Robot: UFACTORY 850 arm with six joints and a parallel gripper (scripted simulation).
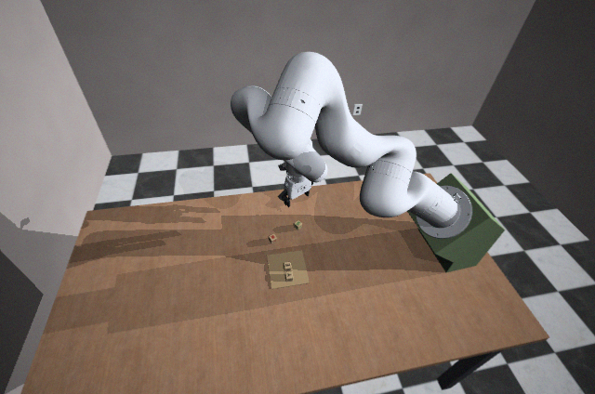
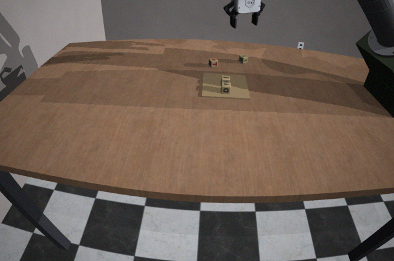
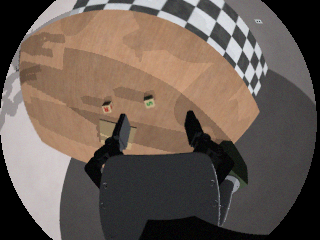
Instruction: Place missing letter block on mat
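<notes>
My hand is 14 cm above the green-lettered block and 3 cm to the right of it. The rest, counted from my hand: tan mat (22 cm to the left, 15 cm below, 8 cm ahead); then red-lettered block (14 cm below, 11 cm ahead, 8 cm to the left).
</notes>
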